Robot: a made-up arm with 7 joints.
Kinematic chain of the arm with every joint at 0, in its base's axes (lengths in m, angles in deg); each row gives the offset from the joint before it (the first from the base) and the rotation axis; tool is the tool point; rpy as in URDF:
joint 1: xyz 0 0 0.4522 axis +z
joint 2: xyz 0 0 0 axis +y
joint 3: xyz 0 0 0.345 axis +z
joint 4: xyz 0.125 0 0 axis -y
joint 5: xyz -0.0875 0 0.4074 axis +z
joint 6: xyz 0 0 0 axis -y
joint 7: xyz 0.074 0 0 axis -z
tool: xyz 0 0 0 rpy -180 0 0
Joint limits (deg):
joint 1: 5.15..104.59
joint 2: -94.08..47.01
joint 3: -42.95..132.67
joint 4: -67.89..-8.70
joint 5: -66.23..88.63
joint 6: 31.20..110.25
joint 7: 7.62..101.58
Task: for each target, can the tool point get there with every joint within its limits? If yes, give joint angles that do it. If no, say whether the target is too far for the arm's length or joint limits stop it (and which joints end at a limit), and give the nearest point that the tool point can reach.
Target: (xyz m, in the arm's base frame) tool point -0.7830 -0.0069 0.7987
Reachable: yes | joints 23.63 -63.50 92.07 -32.32 -8.96 90.67 91.38
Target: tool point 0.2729 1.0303 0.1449
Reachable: no: too far | nearest point 0.2031 0.7669 0.4488 | short by 0.408 m
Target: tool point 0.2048 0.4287 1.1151
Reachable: yes | joints 14.86 1.09 45.72 -54.49 62.32 51.02 68.46
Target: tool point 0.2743 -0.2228 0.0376
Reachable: no: joint limits stop it (at a limit: joint 1, joint 2, joint 3, joint 4, joint 6) | nearest point -0.1849 -0.6162 0.0206 | short by 0.605 m
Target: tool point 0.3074 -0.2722 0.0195
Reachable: no: joint limits stop it (at a limit: joint 1, joint 2, joint 3, joint 4, joint 6) | nearest point 0.1574 -0.7719 0.2718 | short by 0.579 m
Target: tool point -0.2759 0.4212 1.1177
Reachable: yes | joints 60.82 5.53 69.39 -56.22 -13.82 89.52 18.32
